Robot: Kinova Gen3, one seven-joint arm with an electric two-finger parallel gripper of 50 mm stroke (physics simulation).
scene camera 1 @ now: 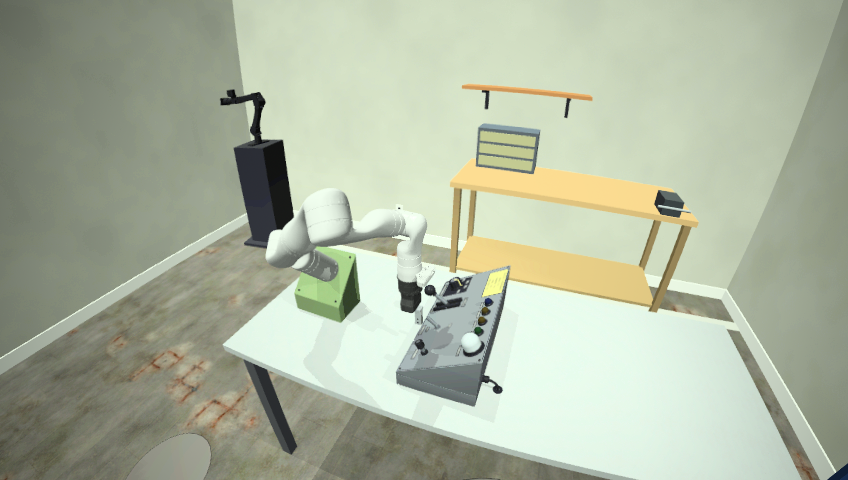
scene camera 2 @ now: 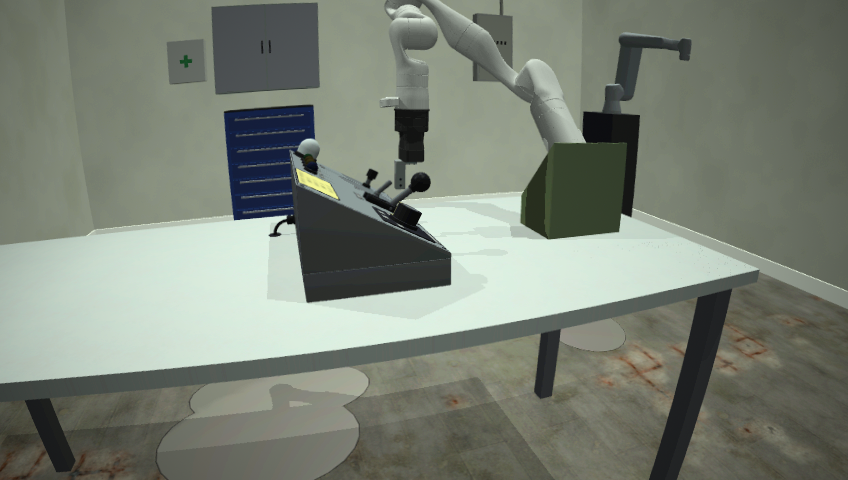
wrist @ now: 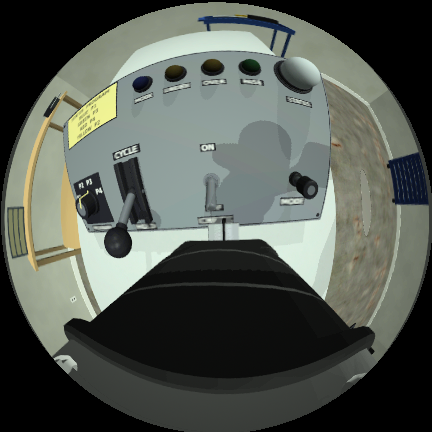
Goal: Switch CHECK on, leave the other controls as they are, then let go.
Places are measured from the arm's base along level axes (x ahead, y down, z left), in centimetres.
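Where they show: gripper, fingertip midpoint: (scene camera 1: 418, 323) (scene camera 2: 399, 188) (wrist: 223, 226); arm's base at its link origin: (scene camera 1: 327, 269) (scene camera 2: 573, 164).
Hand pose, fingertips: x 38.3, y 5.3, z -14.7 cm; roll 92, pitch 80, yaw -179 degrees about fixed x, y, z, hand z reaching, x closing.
Observation:
Things, the pixels of their centre, and the offset from my fingertips. "spot": a spot on its surface instead.
- middle metal toggle at the middle of its body: (wrist: 210, 192) (scene camera 2: 383, 187) (scene camera 1: 432, 321) dx +4.3, dy -0.8, dz +0.7 cm
- label at a spot on its surface: (wrist: 207, 147) spot: dx +10.0, dy -1.1, dz -0.1 cm
- rotary knob at the middle of its body: (scene camera 2: 407, 214) (wrist: 84, 205) (scene camera 1: 455, 282) dx +8.5, dy -0.7, dz +24.4 cm
- black MODE stick at the middle of its body: (wrist: 299, 181) (scene camera 2: 368, 181) (scene camera 1: 422, 349) dx +3.6, dy -0.3, dz -11.3 cm
- white dome at a spot on its surface: (wrist: 300, 74) (scene camera 2: 318, 147) spot: dx +15.5, dy -9.5, dz -12.7 cm
The grey control console (scene camera 1: 439, 385) (scene camera 2: 368, 252) (wrist: 175, 120) stands on the table. Its CHECK switch is the middle metal toggle (scene camera 1: 432, 321) (scene camera 2: 383, 188) (wrist: 211, 194). In the wrist view the toggle leans away from the ON label (wrist: 207, 147), toward the console's lower edge. The small label below it is too blurred to read. My gripper (scene camera 1: 418, 320) (scene camera 2: 399, 183) (wrist: 223, 226) is shut with nothing between the fingers. It points down close beside the toggle's tip, on the robot-base side, near the console's lower edge. Whether it touches the toggle I cannot tell.
The ball-ended CYCLE lever (scene camera 1: 430, 290) (scene camera 2: 420, 182) (wrist: 118, 242) and the rotary knob (scene camera 2: 407, 215) (wrist: 86, 205) are on one side of the toggle. The black MODE stick (scene camera 1: 420, 344) (scene camera 2: 371, 174) (wrist: 306, 187) is on the other. Lamps and a white dome (scene camera 1: 471, 343) (scene camera 2: 308, 148) (wrist: 300, 74) line the far edge.

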